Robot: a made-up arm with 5 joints.
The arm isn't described. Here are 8 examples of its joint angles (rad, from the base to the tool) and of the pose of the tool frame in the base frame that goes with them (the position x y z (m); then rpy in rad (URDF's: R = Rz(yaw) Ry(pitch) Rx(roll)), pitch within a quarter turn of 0, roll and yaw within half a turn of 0).
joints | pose
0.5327 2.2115 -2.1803 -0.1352 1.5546 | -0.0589 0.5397 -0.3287 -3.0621 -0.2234 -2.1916
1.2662 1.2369 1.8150 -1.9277 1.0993 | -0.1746 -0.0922 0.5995 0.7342 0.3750 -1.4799
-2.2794 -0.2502 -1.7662 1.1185 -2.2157 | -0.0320 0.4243 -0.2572 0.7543 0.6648 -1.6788
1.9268 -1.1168 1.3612 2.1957 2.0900 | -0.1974 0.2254 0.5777 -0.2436 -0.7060 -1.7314
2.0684 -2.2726 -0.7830 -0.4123 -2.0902 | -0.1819 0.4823 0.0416 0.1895 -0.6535 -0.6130
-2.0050 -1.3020 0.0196 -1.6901 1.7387 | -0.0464 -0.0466 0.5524 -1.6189 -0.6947 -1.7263
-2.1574 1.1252 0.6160 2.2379 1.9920 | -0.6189 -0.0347 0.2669 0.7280 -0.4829 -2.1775
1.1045 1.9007 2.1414 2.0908 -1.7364 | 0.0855 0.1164 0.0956 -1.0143 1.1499 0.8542
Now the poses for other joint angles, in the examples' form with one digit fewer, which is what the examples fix.
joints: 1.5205 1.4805 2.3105 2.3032 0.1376
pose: 0.197 0.030 0.050 -2.572 0.482 1.037
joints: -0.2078 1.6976 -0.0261 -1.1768 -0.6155
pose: -0.122 0.517 -0.127 -1.702 -1.066 0.653
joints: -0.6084 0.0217 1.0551 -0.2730 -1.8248
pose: -0.237 0.247 0.190 1.066 -0.989 0.526
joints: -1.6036 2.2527 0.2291 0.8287 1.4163
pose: -0.610 -0.592 0.200 1.067 -0.376 -0.785
